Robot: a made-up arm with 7 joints. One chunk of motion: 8 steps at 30 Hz.
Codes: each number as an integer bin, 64 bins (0 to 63) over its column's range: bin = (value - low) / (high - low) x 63, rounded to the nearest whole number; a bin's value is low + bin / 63 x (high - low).
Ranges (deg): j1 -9..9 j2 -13..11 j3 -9..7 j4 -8..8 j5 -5..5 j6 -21..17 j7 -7..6
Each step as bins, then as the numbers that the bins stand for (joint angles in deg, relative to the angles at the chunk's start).
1 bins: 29 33 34 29 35 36 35
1 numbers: -0.71 -0.43 -0.37 -0.63 0.56 0.71 0.22
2 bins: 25 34 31 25 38 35 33
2 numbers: -1.86 -0.05 -1.13 -1.65 1.03 0.11 -0.19
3 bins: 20 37 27 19 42 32 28
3 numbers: -3.29 1.10 -2.14 -3.17 1.67 -1.70 -1.22
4 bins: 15 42 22 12 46 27 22
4 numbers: -4.71 3.00 -3.41 -4.95 2.30 -4.71 -2.46
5 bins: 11 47 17 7 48 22 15
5 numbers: -5.86 4.90 -4.68 -6.22 2.62 -7.73 -3.90
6 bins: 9 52 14 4 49 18 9
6 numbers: -6.43 6.81 -5.44 -6.98 2.78 -10.14 -5.14
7 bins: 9 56 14 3 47 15 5
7 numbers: -6.43 8.33 -5.44 -7.24 2.46 -11.95 -5.97
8 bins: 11 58 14 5 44 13 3
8 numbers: -5.86 9.10 -5.44 -6.73 1.98 -13.16 -6.38
